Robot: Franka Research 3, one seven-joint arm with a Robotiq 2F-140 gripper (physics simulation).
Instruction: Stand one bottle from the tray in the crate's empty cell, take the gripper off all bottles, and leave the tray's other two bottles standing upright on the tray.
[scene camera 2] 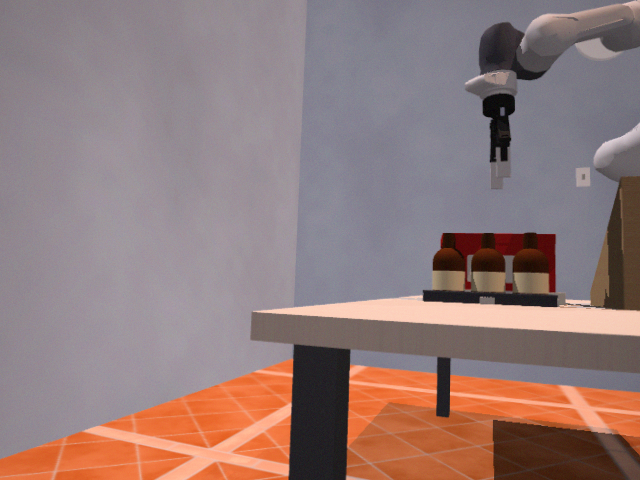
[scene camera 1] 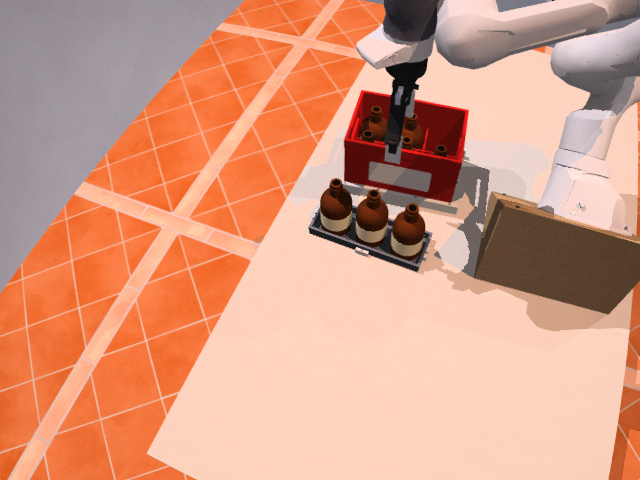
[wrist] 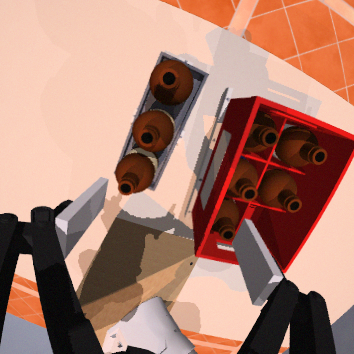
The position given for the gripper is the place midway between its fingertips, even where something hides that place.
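There's the gripper [scene camera 1: 399, 137], which is also the gripper [scene camera 2: 500, 183] and again the gripper [wrist: 173, 213]. You'd find a brown bottle [scene camera 2: 530, 275] too, seen as well as the bottle [scene camera 1: 408, 230] and the bottle [wrist: 134, 172]. And there's a light rail [scene camera 1: 389, 195].
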